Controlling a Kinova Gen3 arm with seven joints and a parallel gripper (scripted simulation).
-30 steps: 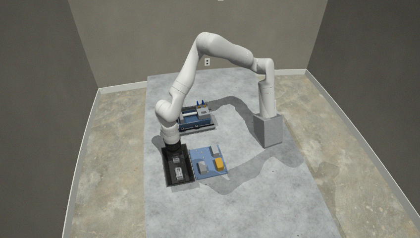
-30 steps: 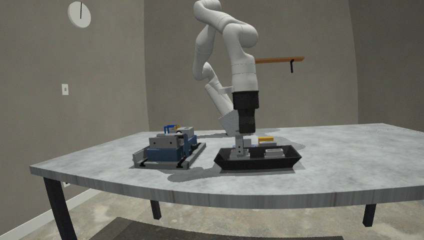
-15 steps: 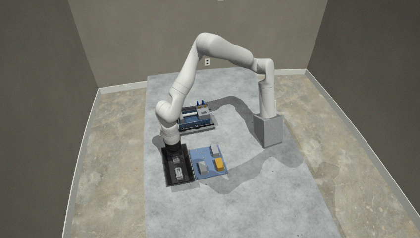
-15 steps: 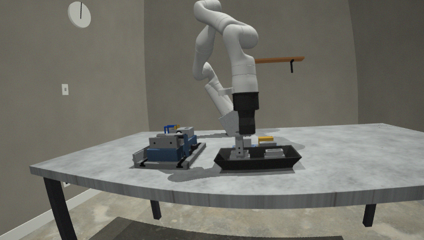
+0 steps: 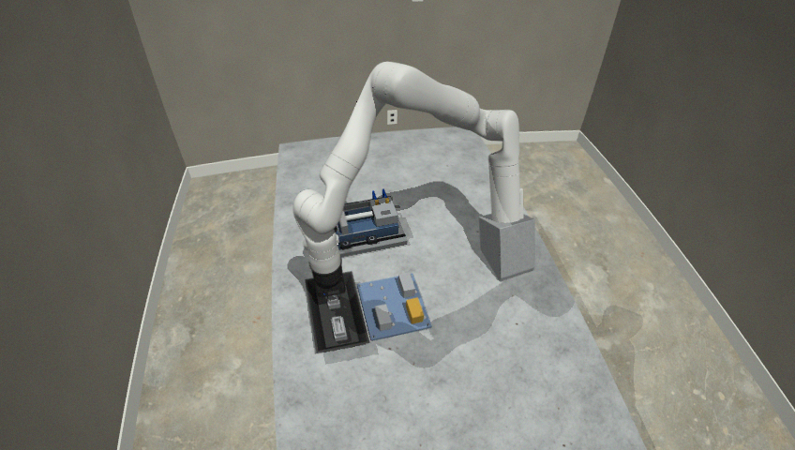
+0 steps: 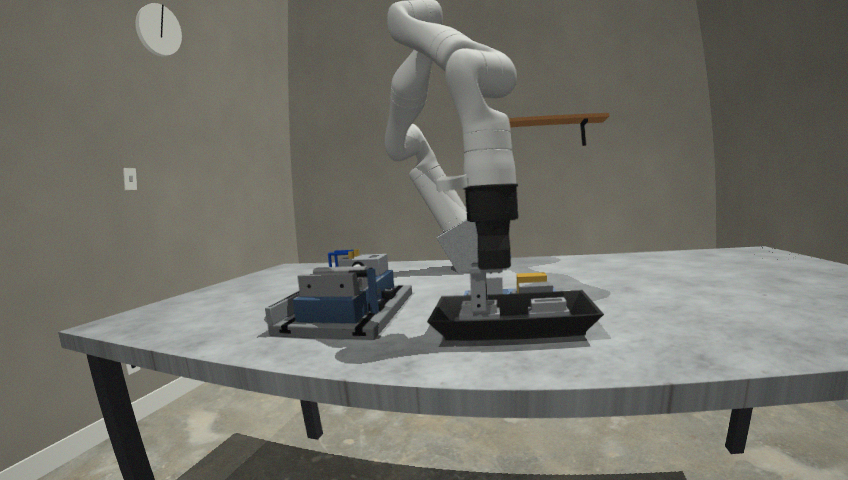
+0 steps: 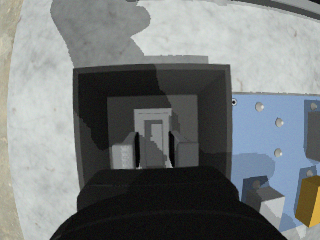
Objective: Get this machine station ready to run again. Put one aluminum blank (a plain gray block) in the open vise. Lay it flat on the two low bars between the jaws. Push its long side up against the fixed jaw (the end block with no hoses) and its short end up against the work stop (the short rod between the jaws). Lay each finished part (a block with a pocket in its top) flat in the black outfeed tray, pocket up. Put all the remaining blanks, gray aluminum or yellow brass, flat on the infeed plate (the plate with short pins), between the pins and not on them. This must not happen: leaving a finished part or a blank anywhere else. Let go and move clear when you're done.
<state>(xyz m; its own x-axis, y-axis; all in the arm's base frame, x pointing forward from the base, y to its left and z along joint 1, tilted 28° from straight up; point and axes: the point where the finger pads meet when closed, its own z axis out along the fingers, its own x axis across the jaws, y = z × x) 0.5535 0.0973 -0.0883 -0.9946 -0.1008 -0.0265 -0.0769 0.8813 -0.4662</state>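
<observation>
My gripper is now 220 mm past the yellow brass blank, 80 mm to the right of it and 30 mm above it. The rest, counted from my hand: vise: 100 mm behind, 260 mm to the right, 20 mm below.
</observation>
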